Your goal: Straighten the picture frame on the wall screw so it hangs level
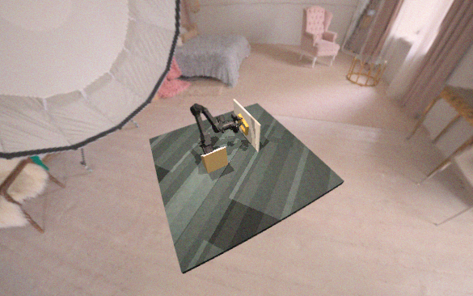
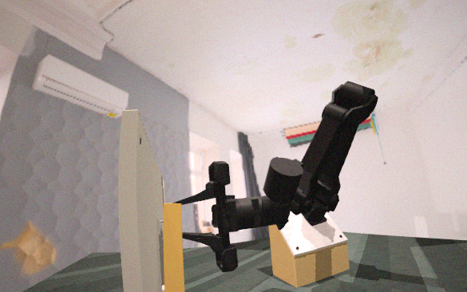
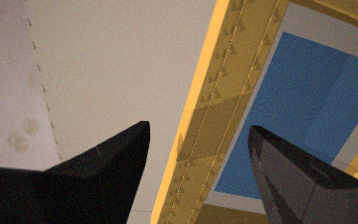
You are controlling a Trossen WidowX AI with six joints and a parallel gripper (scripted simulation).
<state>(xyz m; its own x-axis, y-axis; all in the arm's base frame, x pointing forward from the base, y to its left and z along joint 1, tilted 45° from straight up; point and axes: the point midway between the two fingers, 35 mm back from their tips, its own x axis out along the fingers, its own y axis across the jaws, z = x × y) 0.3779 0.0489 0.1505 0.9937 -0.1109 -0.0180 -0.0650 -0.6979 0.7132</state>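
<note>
Right now my gripper tip is 5 cm above the picture frame and 1 cm short of it. The rest, counted from my gripper tip: wall panel: 6 cm below, 2 cm ahead.
</note>
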